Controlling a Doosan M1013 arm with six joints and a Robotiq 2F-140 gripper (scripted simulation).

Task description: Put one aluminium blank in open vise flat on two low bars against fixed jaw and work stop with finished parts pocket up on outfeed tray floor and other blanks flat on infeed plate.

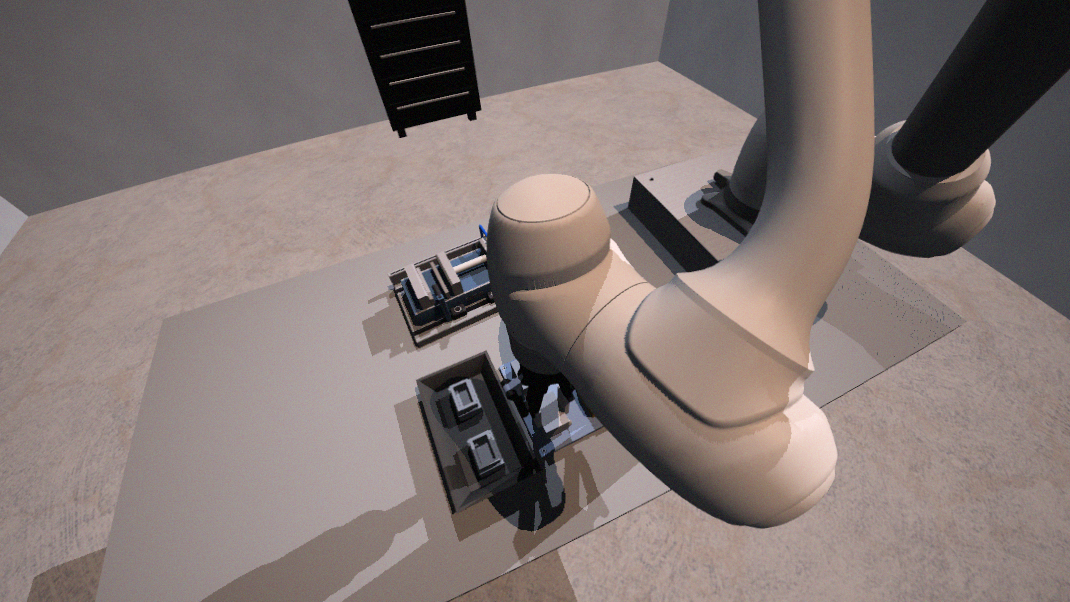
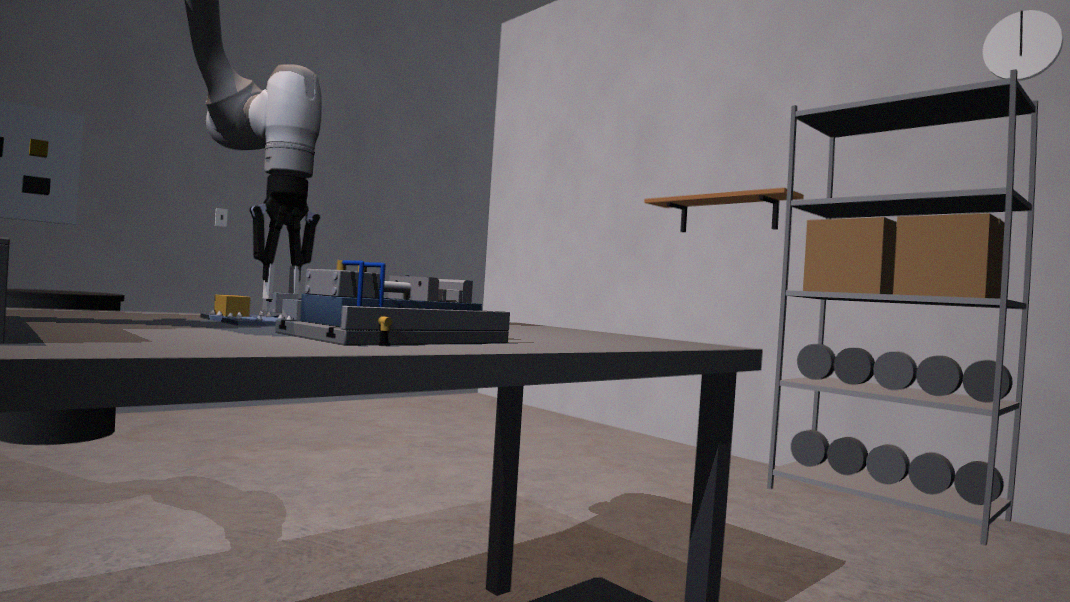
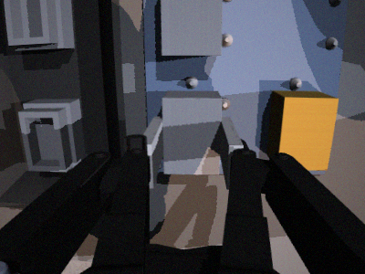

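Now: hand 90 mm short of the work stop, 310 mm to the left of it and 20 mm below it. Round my hand: infeed plate 50 mm behind, 40 mm to the right, 70 mm below; then piston rod 360 mm to the right; then brass blank 90 mm behind, 50 mm below.
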